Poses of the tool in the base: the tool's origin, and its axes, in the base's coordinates. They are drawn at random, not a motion.
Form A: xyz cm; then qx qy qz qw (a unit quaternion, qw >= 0).
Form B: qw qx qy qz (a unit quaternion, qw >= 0); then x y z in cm. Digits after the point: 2 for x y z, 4 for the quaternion.
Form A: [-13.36, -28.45, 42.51, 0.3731, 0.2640, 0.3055, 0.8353]
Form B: [0.8353, 0.3731, 0.2640, 0.3055, -13.36, -28.45, 42.51]
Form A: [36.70, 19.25, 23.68, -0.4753, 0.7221, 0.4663, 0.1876]
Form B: [0.1876, -0.4753, 0.7221, 0.4663, 36.70, 19.25, 23.68]
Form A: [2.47, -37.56, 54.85, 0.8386, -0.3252, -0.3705, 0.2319]
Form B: [0.2319, 0.8386, -0.3252, -0.3705, 2.47, -37.56, 54.85]
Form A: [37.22, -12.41, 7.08, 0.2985, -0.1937, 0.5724, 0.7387]
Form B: [0.7387, 0.2985, -0.1937, 0.5724, 37.22, -12.41, 7.08]
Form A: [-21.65, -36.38, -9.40, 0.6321, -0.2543, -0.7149, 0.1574]
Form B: [0.1574, 0.6321, -0.2543, -0.7149, -21.65, -36.38, -9.40]
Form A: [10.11, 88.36, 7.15, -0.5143, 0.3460, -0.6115, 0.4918]
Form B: [0.4918, -0.5143, 0.3460, -0.6115, 10.11, 88.36, 7.15]
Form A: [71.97, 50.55, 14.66, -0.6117, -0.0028, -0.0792, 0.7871]
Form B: [0.7871, -0.6117, -0.0028, -0.0792, 71.97, 50.55, 14.66]
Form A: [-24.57, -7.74, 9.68, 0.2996, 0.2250, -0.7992, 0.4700]
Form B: [0.4700, 0.2996, 0.2250, -0.7992, -24.57, -7.74, 9.68]
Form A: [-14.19, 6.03, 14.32, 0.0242, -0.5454, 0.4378, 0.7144]
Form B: [0.7144, 0.0242, -0.5454, 0.4378, -14.19, 6.03, 14.32]
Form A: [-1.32, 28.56, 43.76, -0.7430, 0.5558, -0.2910, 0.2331]
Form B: [0.2331, -0.7430, 0.5558, -0.2910, -1.32, 28.56, 43.76]
